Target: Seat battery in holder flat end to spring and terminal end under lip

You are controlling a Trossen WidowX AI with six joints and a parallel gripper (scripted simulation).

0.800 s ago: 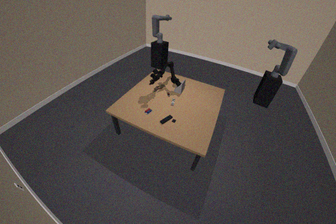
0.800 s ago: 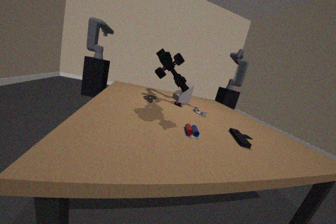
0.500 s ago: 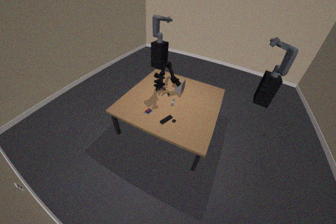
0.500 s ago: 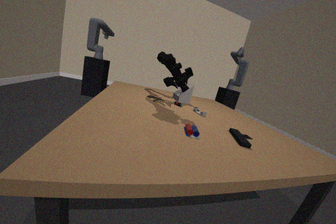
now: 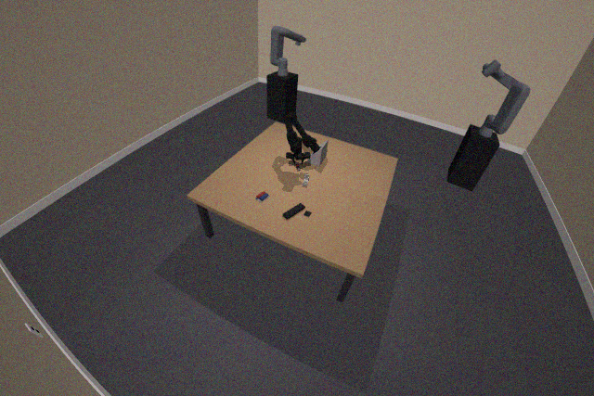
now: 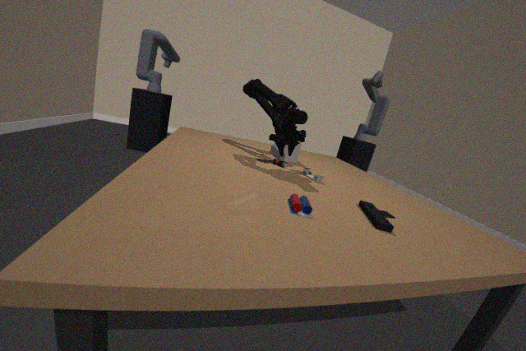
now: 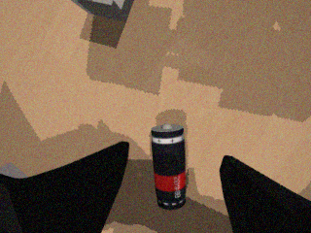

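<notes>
My gripper tip is 50 mm above the battery, 20 mm past it and 10 mm to the left of it.
</notes>
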